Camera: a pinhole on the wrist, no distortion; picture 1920 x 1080 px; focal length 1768.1 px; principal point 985.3 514.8 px. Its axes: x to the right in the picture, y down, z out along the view. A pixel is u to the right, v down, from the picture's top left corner.
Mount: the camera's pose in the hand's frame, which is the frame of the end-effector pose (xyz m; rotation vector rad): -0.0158 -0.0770 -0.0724 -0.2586 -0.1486 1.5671
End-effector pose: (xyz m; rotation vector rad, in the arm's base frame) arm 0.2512 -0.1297 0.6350 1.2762 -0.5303 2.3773
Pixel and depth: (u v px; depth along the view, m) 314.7 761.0 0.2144
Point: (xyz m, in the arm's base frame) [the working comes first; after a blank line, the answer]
In the camera's frame: -0.0813 0.0299 0.2144

0.4668 -0.0887 0.6393
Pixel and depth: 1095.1 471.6 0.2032
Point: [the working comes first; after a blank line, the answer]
In the camera's frame: 0.0126 -0.0050 0.2032

0.3952 -0.1583 0.6526
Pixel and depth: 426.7 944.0 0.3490
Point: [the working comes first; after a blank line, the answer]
In the camera's frame: -0.1103 0.0847 0.3490

0.6041 -0.1436 0.6287
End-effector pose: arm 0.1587 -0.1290 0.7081 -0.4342 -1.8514 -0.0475
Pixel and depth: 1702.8 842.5 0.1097
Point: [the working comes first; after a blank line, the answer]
In the camera's frame: 0.0445 0.0203 0.1097

0.1440 -0.1636 0.6458
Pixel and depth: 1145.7 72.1 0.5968
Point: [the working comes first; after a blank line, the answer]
In the camera's frame: 0.0541 -0.1494 0.5968

-0.3193 0.0165 0.5075
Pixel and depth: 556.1 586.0 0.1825
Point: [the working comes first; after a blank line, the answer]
In the camera's frame: -0.0443 0.0073 0.1825

0.0463 -0.2231 0.6293
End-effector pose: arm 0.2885 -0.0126 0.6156 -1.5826 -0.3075 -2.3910
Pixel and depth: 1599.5 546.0 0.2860
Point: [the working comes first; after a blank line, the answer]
In the camera's frame: 0.0994 0.0050 0.2860

0.5065 0.0184 0.6057
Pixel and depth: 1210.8 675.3 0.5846
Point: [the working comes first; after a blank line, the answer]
In the camera's frame: 0.0746 0.0531 0.5846

0.7916 0.1221 0.5990
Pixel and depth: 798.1 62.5 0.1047
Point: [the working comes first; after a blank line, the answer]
In the camera's frame: -0.0111 -0.0268 0.1047

0.2999 0.0764 0.6113
